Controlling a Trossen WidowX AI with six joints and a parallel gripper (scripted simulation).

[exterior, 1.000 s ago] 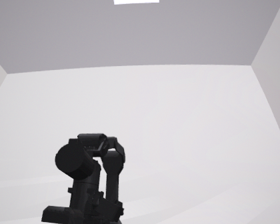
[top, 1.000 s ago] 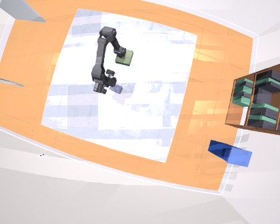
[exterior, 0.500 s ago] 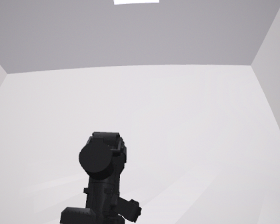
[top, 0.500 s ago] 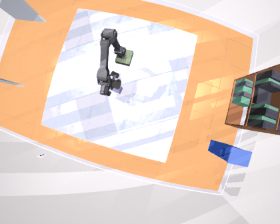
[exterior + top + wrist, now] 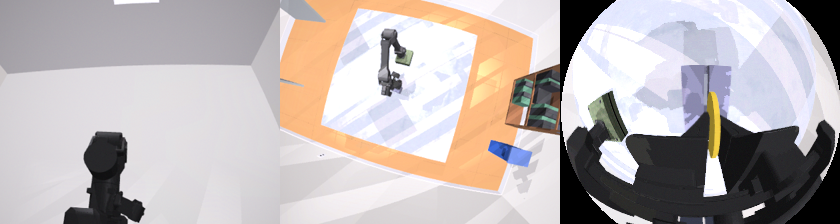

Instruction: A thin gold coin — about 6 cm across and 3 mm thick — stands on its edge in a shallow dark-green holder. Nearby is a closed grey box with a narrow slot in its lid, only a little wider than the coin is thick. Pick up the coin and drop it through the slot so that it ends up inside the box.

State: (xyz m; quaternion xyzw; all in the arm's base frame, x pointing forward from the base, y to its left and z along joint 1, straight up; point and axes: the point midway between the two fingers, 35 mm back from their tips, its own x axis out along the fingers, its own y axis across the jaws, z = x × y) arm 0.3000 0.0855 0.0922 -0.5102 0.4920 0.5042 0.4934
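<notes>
My gripper tip is now 2 cm below the gold coin.
</notes>
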